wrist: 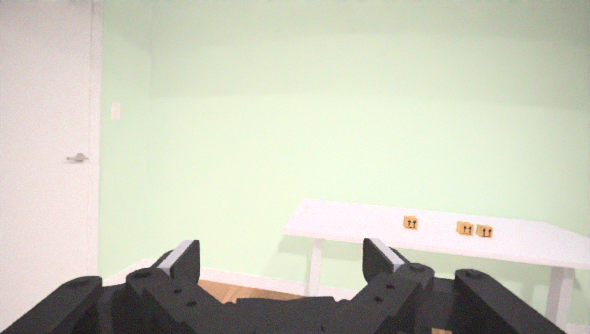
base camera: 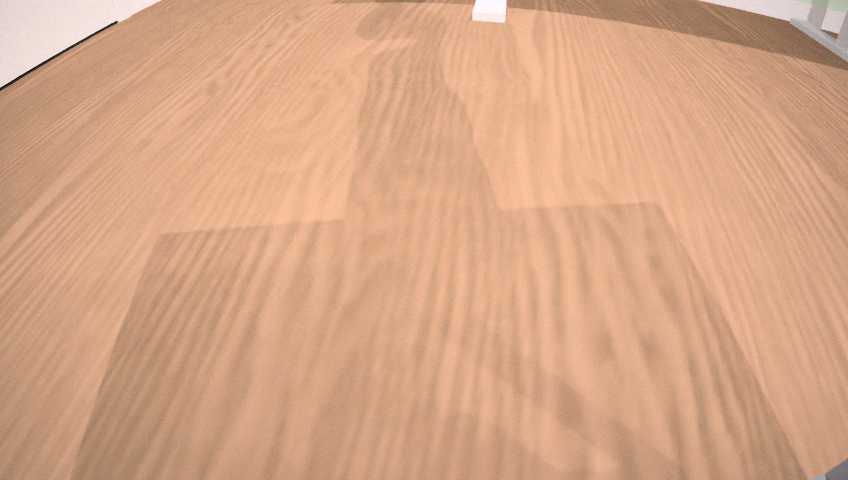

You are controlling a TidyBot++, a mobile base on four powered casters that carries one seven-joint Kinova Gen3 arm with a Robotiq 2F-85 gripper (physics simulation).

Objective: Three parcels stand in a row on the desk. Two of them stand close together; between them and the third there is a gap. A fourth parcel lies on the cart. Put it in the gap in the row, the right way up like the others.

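Places are measured from the arm's base along level axes (x ahead, y right, z down), in millimetres.
Where they show: gripper, fingertip midpoint: (wrist: 282,256).
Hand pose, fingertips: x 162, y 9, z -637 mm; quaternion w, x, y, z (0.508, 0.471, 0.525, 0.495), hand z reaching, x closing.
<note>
Things, the pixels of their top centre, and the offset from my fingertips. "spot": a spot on its surface instead. Level surfaces: height alone.
- white desk, its level: dz +314 mm
- left parcel, middle of its top: (wrist: 411,217) dx +1202, dy +721, dz +260 mm
- middle parcel, middle of its top: (wrist: 465,222) dx +1139, dy +965, dz +260 mm
- right parcel, middle of its top: (wrist: 484,225) dx +1115, dy +1047, dz +264 mm
- handle, surface spot: (wrist: 78,158) spot: dx +1562, dy -1031, dz +110 mm
The white desk (wrist: 350,220) stands against the green wall, right of centre in the wrist view, some way off. Three small orange-brown parcels stand in a row on it, each with black up arrows on its front. The left parcel (wrist: 410,223) stands apart. The middle parcel (wrist: 464,228) and the right parcel (wrist: 484,231) stand close together, with the gap to their left. My gripper (wrist: 282,256) is open, with nothing between its fingers, far in front of the desk. The cart and the fourth parcel do not show in either view.
A white door (wrist: 45,165) with a handle (wrist: 78,158) is at the left. A white desk foot (base camera: 489,11) rests on the wooden floor at the top of the base view. A pale grey foot (base camera: 816,36) with uprights is at its top right corner.
</note>
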